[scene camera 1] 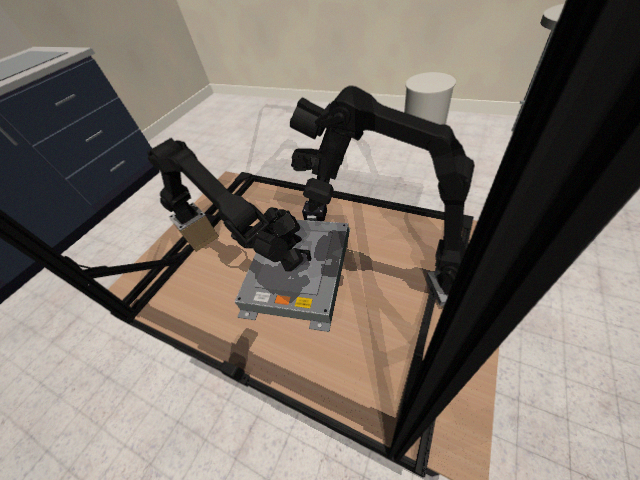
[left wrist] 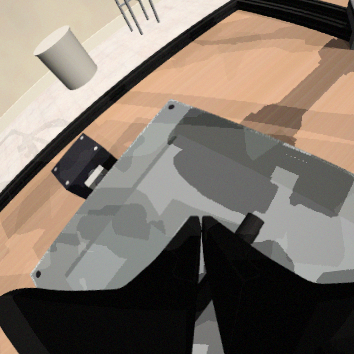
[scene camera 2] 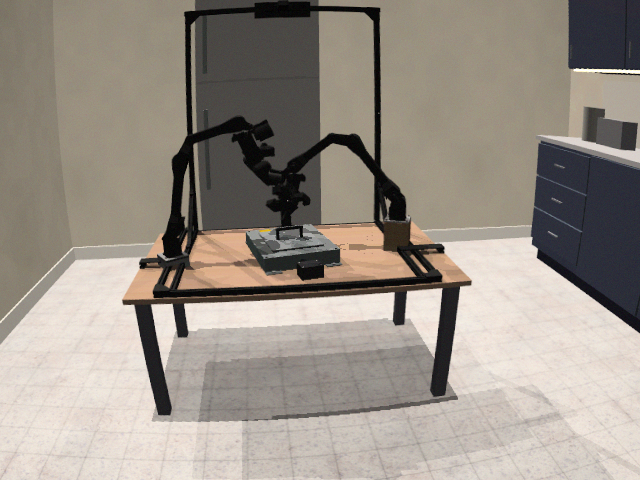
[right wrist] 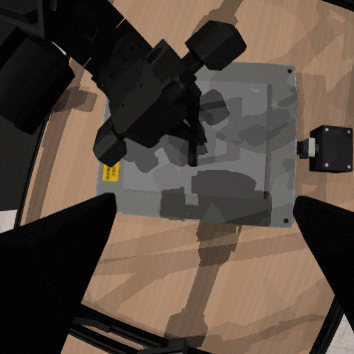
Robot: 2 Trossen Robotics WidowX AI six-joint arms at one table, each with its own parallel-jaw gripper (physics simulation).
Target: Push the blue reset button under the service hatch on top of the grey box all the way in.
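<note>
The grey box lies on the table with its service hatch flat on top. The hatch's black handle stands up from it. The blue reset button does not show in any view. My left gripper is shut and empty, with its tips over the hatch close beside the handle; I cannot tell whether they touch it. My right gripper is wide open and empty, above the box.
A black block sits beside the box. A yellow label marks the box's opposite end. Black frame rails run along the table edges. Both arms reach over the box, close together.
</note>
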